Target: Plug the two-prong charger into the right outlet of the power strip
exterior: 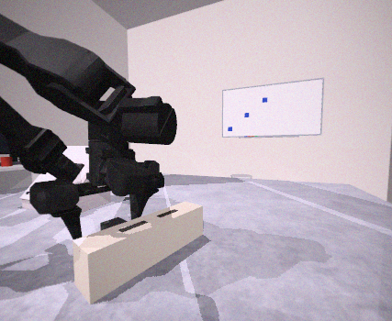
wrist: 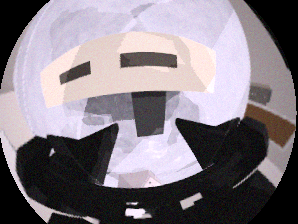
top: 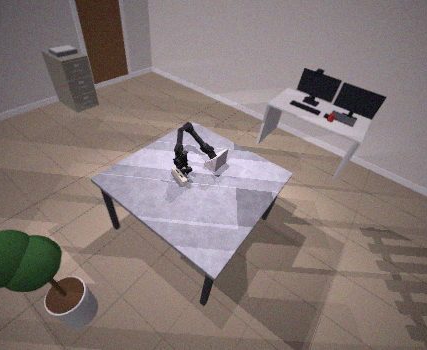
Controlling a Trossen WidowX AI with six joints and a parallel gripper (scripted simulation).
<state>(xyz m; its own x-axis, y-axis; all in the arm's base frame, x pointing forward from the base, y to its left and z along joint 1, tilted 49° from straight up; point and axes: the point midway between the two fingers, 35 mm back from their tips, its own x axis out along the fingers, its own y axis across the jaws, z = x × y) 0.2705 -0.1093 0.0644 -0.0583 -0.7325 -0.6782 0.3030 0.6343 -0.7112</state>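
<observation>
The two-prong charger is 4 cm ahead of my gripper tip, 1 cm to the right of it and 1 cm above it.
</observation>
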